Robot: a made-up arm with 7 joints. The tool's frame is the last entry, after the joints.
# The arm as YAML. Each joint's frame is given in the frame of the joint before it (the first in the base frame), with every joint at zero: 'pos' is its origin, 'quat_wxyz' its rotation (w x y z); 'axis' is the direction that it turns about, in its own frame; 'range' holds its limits. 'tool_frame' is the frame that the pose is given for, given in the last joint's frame.
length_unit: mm
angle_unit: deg
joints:
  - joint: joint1
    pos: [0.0, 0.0, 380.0]
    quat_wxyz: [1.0, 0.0, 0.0, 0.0]
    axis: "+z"
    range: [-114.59, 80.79]
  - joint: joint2
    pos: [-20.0, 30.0, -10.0]
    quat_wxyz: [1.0, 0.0, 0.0, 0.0]
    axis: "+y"
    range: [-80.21, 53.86]
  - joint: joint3
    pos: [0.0, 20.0, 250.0]
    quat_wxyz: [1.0, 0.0, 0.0, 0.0]
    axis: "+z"
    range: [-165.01, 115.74]
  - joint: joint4
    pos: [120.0, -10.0, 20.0]
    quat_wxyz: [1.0, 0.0, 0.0, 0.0]
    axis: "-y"
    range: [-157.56, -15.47]
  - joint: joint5
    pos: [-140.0, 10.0, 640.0]
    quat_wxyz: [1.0, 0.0, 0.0, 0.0]
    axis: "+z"
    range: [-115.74, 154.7]
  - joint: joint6
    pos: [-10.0, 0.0, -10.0]
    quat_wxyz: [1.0, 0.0, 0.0, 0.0]
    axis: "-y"
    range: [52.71, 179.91]
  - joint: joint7
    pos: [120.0, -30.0, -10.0]
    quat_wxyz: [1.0, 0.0, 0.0, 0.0]
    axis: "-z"
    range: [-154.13, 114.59]
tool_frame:
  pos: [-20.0, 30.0, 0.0]
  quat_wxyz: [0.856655, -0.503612, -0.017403, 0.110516]
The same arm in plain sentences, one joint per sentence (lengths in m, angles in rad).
The arm has seven revolute joints in a row. What follows holds with every joint at zero, and every direction is one of the base frame's. Joint 1 sits 0.38 m along +z from the base frame's origin and rotates about +z, from -2 to 1.4101 rad. Joint 2 sits 0.02 m along -x and 0.03 m along +y and 0.01 m along -z from joint 1 and rotates about +y, from -1.3999 to 0.94 rad. Joint 3 sits 0.02 m along +y and 0.25 m along +z from joint 2 and rotates about +z, from -2.88 to 2.02 rad. Joint 4 sits 0.12 m along +x and 0.01 m along -y and 0.02 m along +z from joint 3 and rotates about -y, from -2.7499 to -0.27 rad. Joint 5 sits 0.14 m along -x and 0.01 m along +y and 0.64 m along +z from joint 4 and rotates about +z, from -2.02 to 2.7 rad. Joint 6 sits 0.01 m along -x and 0.01 m along -z from joint 5 and rotates about -y, from 0.92 to 3.14 rad. Joint 7 sits 0.12 m along +x and 0.03 m along -y and 0.01 m along -z from joint 6 and rotates about -z, from -2.6901 to 2 rad. The tool frame, which is the frame that the pose is given for, sits 0.02 m along -x and 0.03 m along +y from joint 7; its axes are the base frame's turned by roll -1.0544, pitch 0.0816 and yaw 0.2091 rad (as in URDF: about the fixed x, then y, then z).
